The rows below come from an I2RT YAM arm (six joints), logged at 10 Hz.
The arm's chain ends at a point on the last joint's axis. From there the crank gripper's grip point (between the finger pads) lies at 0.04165 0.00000 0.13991 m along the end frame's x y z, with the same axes.
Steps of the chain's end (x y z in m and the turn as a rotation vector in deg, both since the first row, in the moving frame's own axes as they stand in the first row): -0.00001, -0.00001, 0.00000, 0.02, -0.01, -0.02; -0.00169, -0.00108, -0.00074, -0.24, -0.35, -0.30; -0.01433, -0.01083, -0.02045, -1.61, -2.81, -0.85; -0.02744, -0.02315, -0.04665, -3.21, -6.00, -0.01; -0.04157, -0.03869, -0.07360, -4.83, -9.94, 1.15; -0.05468, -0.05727, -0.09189, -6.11, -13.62, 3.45
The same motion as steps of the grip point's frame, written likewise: -0.00003, -0.00007, 0.00001, 0.02, -0.01, -0.02; -0.00254, -0.00071, -0.00049, -0.24, -0.35, -0.30; -0.02121, -0.00744, -0.01862, -1.61, -2.81, -0.85; -0.04228, -0.01521, -0.04328, -3.21, -6.00, -0.01; -0.06644, -0.02608, -0.06905, -4.83, -9.94, 1.15; -0.08923, -0.04052, -0.08696, -6.11, -13.62, 3.45
